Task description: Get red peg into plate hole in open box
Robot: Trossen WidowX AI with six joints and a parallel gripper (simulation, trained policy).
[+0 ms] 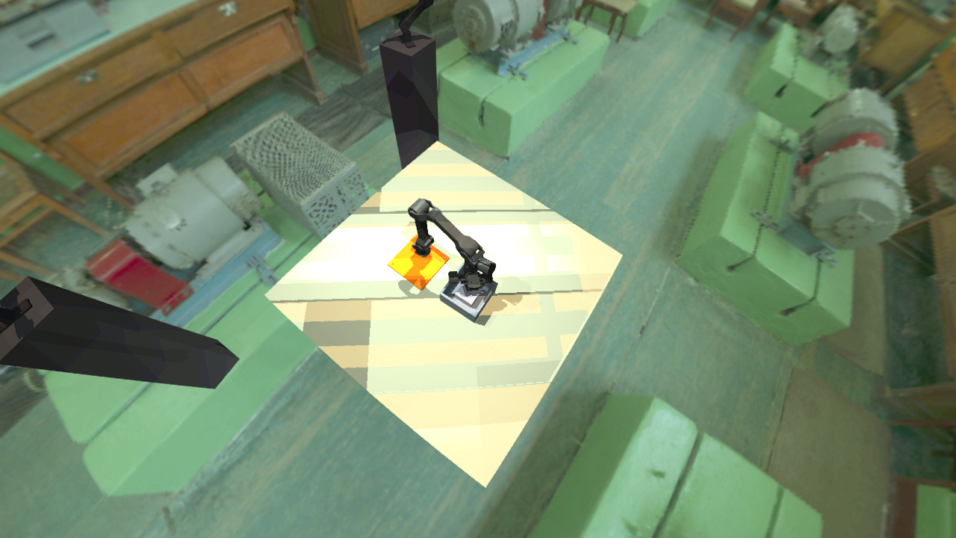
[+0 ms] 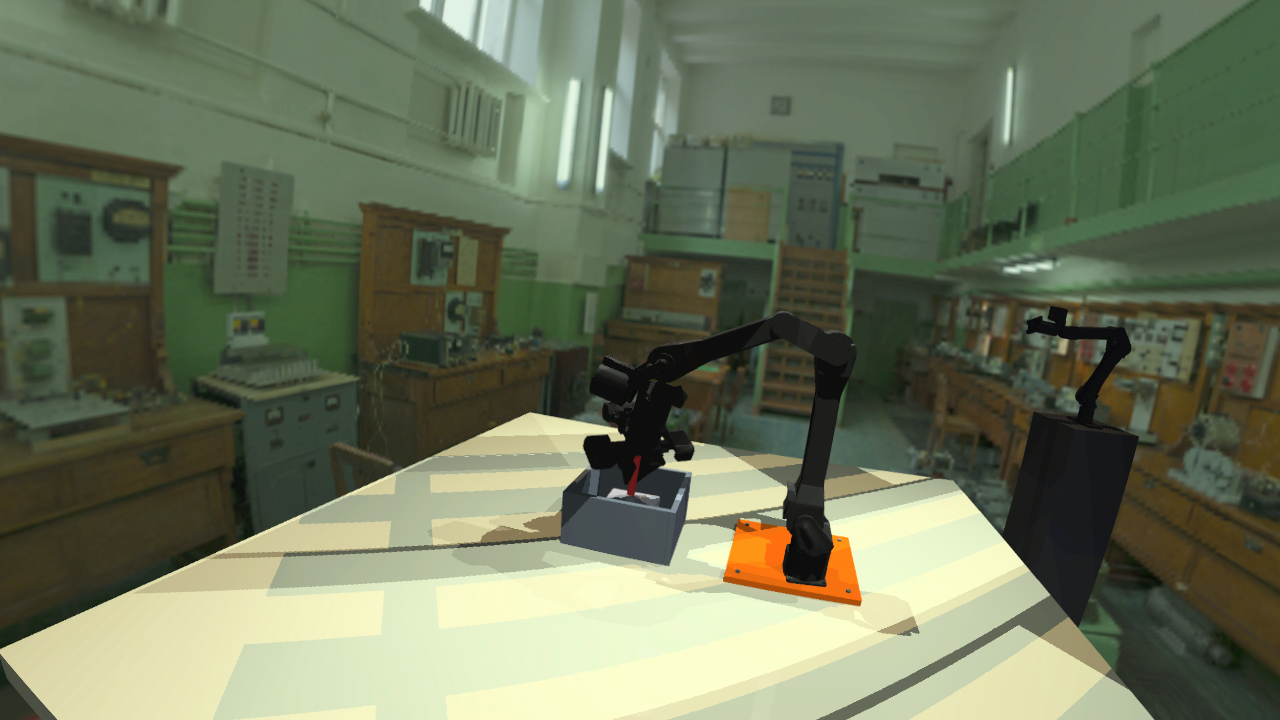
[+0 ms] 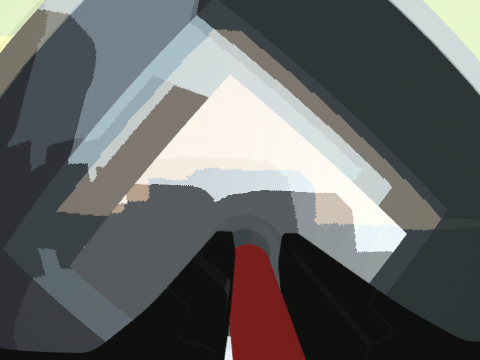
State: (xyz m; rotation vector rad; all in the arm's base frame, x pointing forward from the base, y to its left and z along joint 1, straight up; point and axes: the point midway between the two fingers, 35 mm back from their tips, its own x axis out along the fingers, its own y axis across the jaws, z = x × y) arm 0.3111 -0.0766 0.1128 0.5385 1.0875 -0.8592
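Now: gripper tip 10 mm past the red peg, 10 mm to the right of it and 20 mm below it. Round my gripper tip: grey box 10 mm behind, 10 mm to the left, 70 mm below.
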